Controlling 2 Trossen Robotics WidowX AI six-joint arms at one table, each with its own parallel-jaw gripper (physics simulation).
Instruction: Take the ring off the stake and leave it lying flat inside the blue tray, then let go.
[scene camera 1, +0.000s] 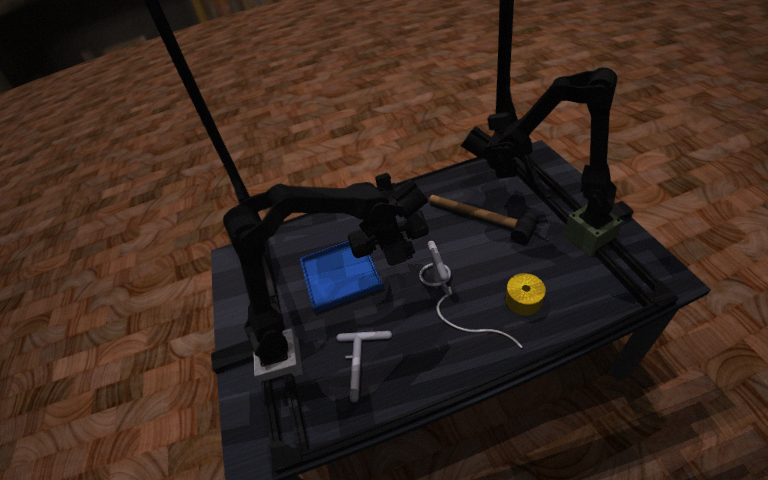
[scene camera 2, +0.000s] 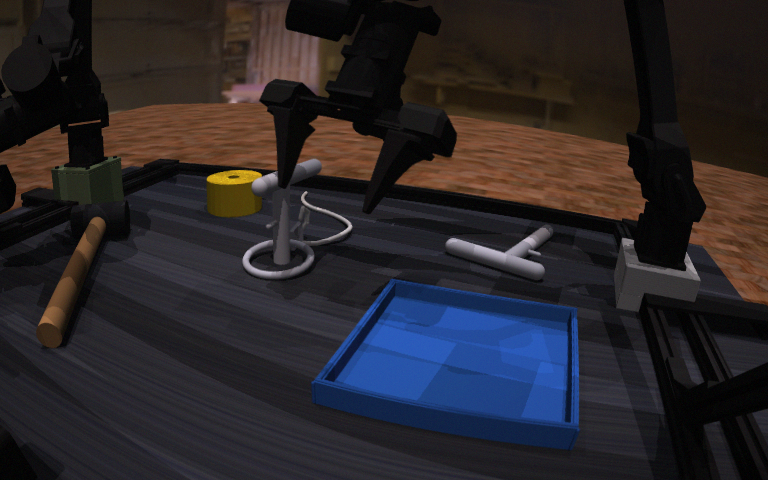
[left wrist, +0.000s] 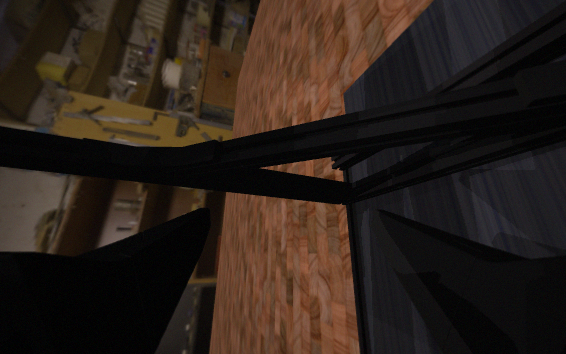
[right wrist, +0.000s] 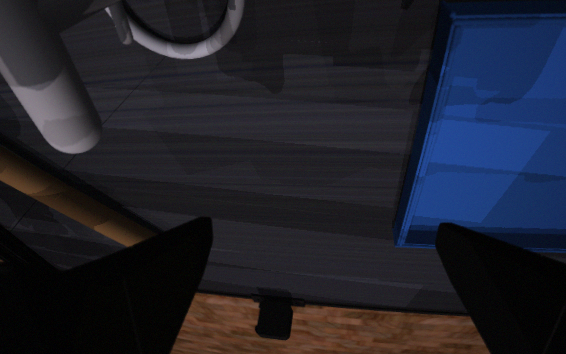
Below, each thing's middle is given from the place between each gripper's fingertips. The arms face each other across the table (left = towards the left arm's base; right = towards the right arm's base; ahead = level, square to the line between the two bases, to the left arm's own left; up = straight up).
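Counted from my right hand, the grey stake (scene camera 2: 267, 184) is 100 mm ahead, 80 mm to the left and 80 mm below. The wooden-handled hammer (scene camera 2: 89, 222) is 310 mm to the left of my right hand, 60 mm behind it and 80 mm below it. Again from my right hand: blue tray (scene camera 2: 464, 363), 150 mm to the right, 50 mm behind, 100 mm below; T-shaped piece (scene camera 2: 512, 261), 160 mm to the right, 230 mm ahead, 100 mm below.
Relative to the wooden-handled hammer, my left hand is 130 mm above, 150 mm to the left and 140 mm short of it. Counted from my left hand, the grey stake is 300 mm ahead, 380 mm to the right and 130 mm below; the yellow roll (scene camera 2: 229, 194) is 210 mm to the right, 440 mm ahead and 130 mm below; the blue tray is 150 mm ahead, 610 mm to the right and 150 mm below.
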